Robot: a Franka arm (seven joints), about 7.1 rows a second.
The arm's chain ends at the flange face. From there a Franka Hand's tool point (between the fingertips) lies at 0.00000 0.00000 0.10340 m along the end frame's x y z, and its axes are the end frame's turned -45 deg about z.
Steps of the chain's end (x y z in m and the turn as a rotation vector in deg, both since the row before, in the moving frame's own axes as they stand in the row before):
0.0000, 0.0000, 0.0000, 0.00, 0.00, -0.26
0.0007, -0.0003, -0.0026, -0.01, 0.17, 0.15
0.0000, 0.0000, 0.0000, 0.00, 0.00, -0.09
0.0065, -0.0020, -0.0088, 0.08, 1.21, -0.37
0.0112, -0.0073, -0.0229, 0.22, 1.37, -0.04
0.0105, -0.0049, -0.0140, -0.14, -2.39, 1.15
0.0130, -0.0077, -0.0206, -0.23, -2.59, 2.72
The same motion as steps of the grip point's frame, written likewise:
0.0000, 0.0000, 0.0000, 0.00, 0.00, -0.26
0.0009, 0.0005, -0.0026, -0.13, 0.11, 0.15
0.0000, 0.0000, 0.0000, 0.00, 0.00, -0.09
0.0077, 0.0046, -0.0088, -0.80, 0.91, -0.37
0.0151, 0.0042, -0.0229, -0.81, 1.12, -0.04
0.0077, 0.0011, -0.0141, 1.59, -1.79, 1.15
0.0111, 0.0007, -0.0207, 1.67, -1.99, 2.72

